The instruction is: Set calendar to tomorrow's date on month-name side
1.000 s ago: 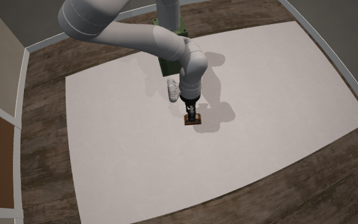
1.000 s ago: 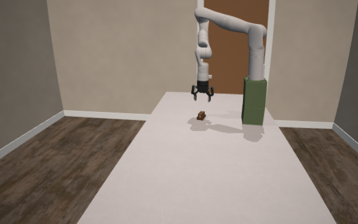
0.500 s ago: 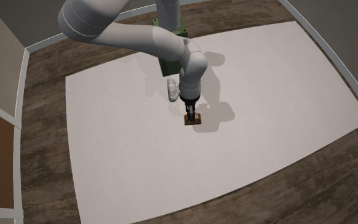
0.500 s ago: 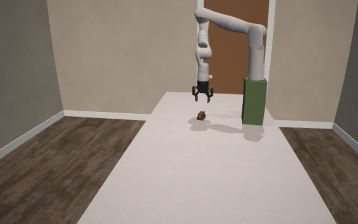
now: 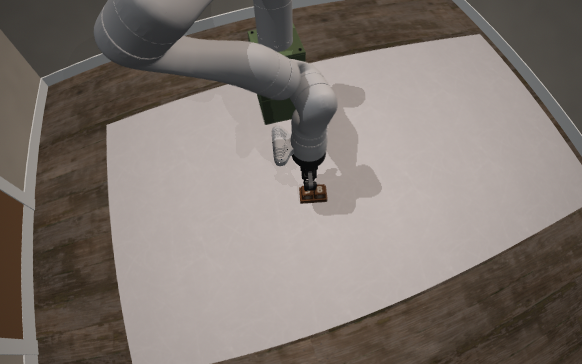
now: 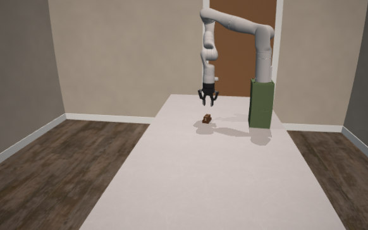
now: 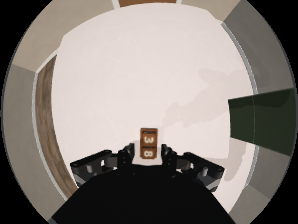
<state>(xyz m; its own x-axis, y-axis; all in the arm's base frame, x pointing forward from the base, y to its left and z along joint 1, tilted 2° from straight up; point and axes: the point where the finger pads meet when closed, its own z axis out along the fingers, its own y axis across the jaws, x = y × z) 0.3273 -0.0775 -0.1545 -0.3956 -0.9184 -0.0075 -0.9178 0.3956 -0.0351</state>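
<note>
The cube is 1 cm ahead of my hand, 3 cm to the left of it and 9 cm below it. The rest, counted from my hand: brown tray 2 cm to the left, 11 cm below.
</note>
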